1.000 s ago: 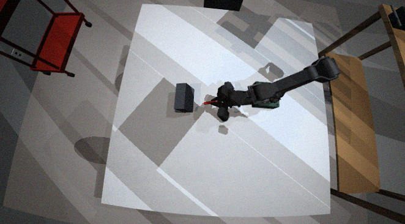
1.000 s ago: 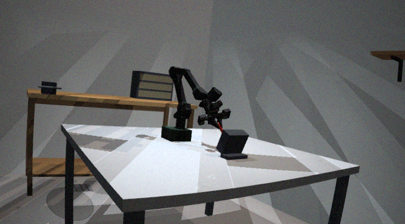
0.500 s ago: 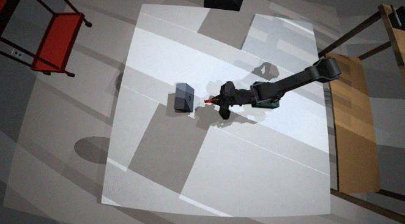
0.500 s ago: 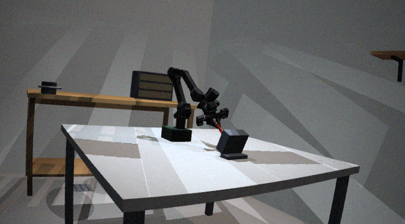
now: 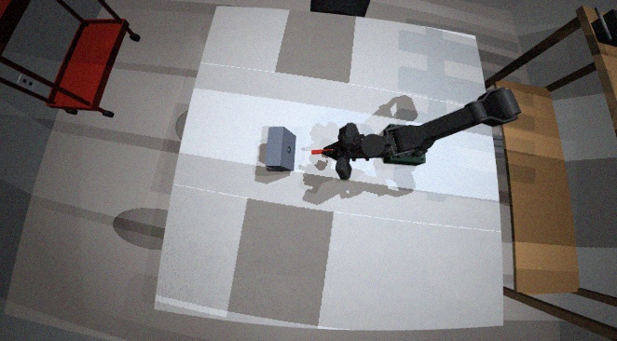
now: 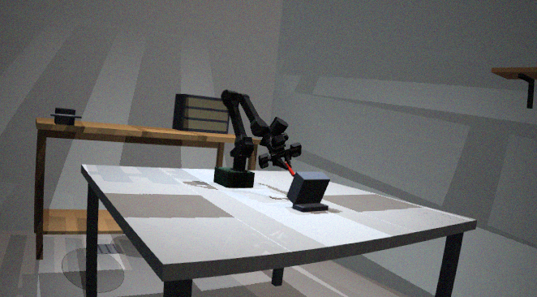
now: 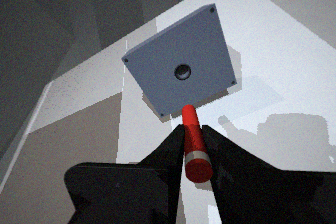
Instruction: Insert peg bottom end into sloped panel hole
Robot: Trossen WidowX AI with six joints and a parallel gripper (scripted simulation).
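Now: the panel 140 mm ahead of my gripper tip, 50 mm below it and 20 mm to the left of it. From my gripper tip the other things lie so: round red peg 20 mm behind, 10 mm above.
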